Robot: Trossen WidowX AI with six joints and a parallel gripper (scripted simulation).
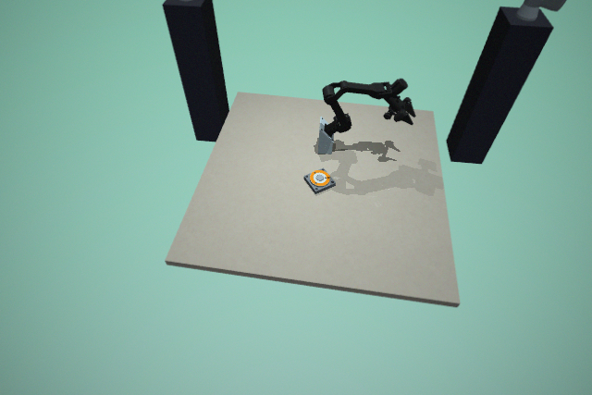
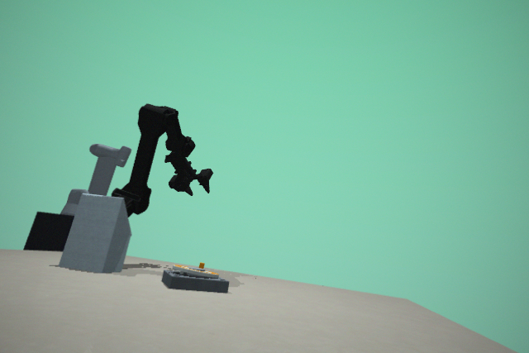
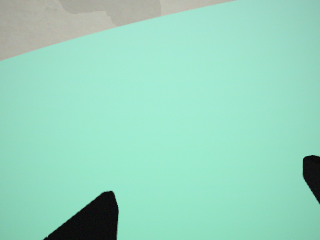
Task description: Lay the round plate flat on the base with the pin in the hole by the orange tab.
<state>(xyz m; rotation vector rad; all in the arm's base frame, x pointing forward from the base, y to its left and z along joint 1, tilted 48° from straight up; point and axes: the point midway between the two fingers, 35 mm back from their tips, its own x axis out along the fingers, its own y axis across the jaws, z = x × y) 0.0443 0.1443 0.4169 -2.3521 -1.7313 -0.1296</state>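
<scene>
Right now my gripper tip is 220 mm short of the square base, 450 mm to the left of it and 260 mm above it.
</scene>
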